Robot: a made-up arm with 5 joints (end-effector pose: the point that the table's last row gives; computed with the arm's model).
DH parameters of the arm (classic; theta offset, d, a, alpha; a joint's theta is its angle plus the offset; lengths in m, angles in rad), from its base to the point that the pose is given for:
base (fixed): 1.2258 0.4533 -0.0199 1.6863
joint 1: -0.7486 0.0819 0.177 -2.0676
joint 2: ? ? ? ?
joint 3: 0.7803 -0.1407 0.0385 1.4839
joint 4: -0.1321 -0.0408 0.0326 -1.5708
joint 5: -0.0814 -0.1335 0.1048 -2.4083
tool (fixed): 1.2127 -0.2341 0 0
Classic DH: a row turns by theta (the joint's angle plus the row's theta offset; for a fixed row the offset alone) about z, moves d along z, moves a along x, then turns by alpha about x.
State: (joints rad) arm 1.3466 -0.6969 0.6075 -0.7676 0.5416
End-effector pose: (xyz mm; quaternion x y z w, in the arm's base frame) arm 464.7 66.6 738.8 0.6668 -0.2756 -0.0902 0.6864
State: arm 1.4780 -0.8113 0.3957 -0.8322 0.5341
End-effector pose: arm 471.1 -38.6 787.2 0.7289 -0.3884 -0.1473 0.5443
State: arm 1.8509 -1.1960 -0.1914 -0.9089 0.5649
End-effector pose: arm 395.9 -373.8 715.2 0.7293 -0.5677 -0.3751 0.0720
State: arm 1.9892 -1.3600 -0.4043 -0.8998 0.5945
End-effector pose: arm 342.6 -460.5 612.6 -0.6658 0.5809 0.4569 0.1023
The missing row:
joint 2: 0.2111 0.2335 0.2387 -1.2419
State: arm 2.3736 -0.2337 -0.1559 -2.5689 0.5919
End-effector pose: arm 93.2 -463.4 746.2 0.3594 -0.7090 -0.6067 0.0019
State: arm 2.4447 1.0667 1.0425 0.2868 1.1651
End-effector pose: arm 14.3 4.0 663.8 0.3097 -0.0007 0.2512 0.9170
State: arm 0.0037 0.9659 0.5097 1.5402 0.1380
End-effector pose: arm -229.6 334.8 339.7 -0.0428 0.8293 -0.4952 0.2552
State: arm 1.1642 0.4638 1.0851 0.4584 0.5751
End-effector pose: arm 44.3 301.0 533.8 0.2589 0.5177 0.0951 0.8099
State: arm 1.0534 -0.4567 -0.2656 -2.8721 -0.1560
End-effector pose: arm 292.3 126.1 933.0 -0.1273 -0.8987 0.0006 0.4196
